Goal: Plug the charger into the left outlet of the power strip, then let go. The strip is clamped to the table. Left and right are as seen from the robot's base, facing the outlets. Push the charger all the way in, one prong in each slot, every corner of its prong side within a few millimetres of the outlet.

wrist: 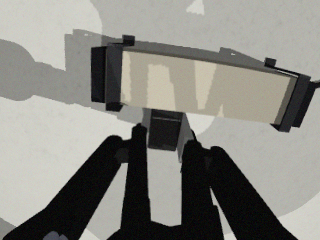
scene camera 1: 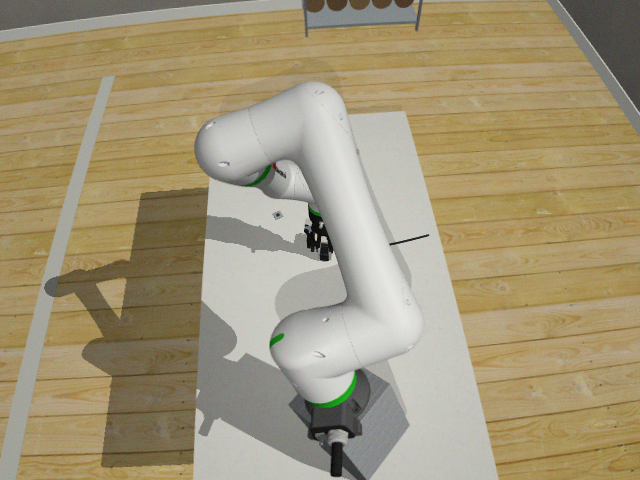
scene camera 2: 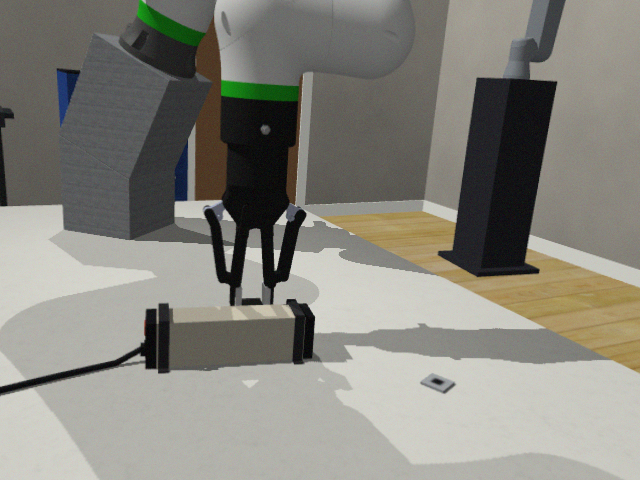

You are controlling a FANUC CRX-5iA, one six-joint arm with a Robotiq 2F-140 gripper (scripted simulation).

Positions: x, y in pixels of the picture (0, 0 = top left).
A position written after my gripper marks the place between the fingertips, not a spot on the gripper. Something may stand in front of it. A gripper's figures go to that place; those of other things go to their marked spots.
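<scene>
Black charger [wrist: 165, 125], 17 cm from the lens; my gripper [wrist: 163, 118], 21 cm from the lens.
</scene>
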